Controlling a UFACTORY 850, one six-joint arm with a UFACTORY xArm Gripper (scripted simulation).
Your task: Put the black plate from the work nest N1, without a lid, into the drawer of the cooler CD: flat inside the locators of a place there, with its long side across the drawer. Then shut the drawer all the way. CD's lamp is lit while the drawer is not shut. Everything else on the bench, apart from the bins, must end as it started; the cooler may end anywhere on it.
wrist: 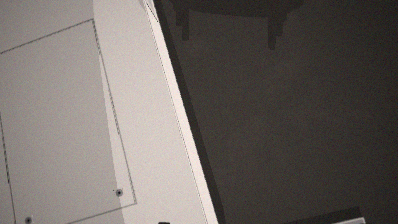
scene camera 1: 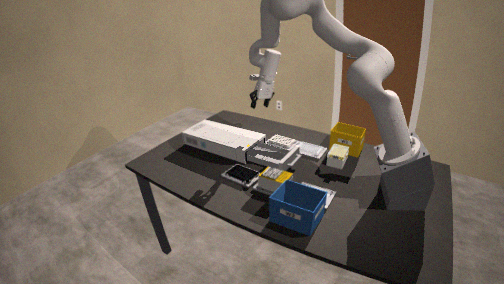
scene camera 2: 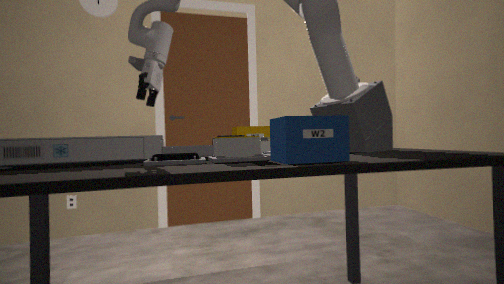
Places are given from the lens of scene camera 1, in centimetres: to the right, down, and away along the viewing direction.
cooler CD (scene camera 1: 230, 142): -11, 0, 146
yellow bin (scene camera 1: 337, 136): 46, -3, 145
